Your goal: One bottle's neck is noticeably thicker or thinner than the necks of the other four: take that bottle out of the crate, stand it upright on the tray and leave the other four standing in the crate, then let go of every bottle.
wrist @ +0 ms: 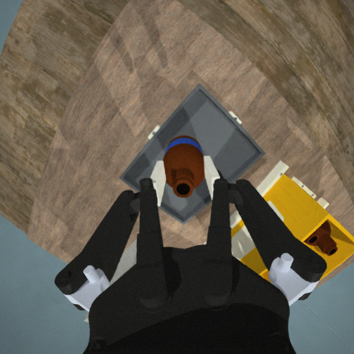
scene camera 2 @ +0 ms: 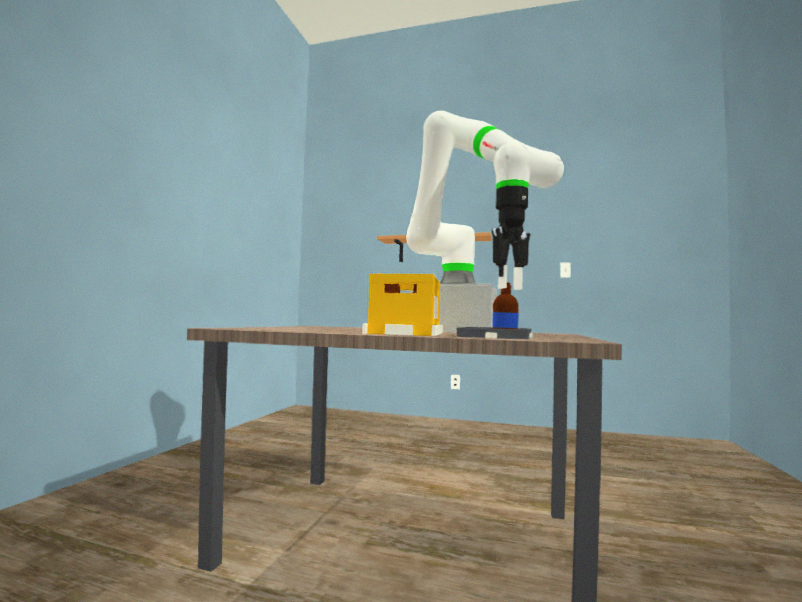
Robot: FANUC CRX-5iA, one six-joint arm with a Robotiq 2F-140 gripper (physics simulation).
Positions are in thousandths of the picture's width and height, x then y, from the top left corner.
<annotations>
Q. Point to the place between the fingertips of my gripper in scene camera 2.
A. At 637, 481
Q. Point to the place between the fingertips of my gripper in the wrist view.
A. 518, 473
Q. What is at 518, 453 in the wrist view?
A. A brown bottle.
</annotations>
